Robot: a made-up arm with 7 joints.
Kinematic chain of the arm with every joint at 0, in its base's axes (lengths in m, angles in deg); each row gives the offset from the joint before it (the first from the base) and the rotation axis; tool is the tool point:
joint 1: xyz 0 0 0.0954 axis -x
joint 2: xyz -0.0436 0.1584 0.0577 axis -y
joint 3: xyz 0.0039 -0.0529 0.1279 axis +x
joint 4: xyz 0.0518 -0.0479 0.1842 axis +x
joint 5: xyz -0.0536 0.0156 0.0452 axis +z
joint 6: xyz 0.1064 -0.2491 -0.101 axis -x
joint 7: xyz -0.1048 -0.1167 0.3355 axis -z
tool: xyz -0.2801 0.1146 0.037
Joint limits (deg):
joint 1: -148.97..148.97
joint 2: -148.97..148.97
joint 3: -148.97..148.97
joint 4: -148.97..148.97
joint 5: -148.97..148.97
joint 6: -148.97..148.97
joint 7: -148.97..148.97
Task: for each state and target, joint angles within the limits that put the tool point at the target. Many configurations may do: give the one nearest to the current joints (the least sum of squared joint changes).
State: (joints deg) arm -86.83 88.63 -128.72 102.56 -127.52 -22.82 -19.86
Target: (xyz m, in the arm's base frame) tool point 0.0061 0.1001 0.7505
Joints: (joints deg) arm -77.14 87.10 -148.97 96.29 -118.26 6.58 15.59
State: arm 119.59 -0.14 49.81 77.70 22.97 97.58 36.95
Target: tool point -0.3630 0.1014 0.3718
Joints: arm 73.58 25.81 69.04 95.47 -7.31 83.03 9.25
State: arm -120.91 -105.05 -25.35 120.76 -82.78 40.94 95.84
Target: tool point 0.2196 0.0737 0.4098
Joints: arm -118.70 -108.71 -29.43 125.20 -71.84 68.50 77.54
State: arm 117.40 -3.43 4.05 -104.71 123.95 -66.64 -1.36
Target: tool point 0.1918 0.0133 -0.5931
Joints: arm 146.96 28.23 -0.62 -101.60 105.14 -35.82 16.67
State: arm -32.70 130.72 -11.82 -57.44 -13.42 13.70 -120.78
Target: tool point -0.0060 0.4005 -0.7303
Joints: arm -25.68 148.97 0.66 -49.87 -48.30 -3.54 -105.35
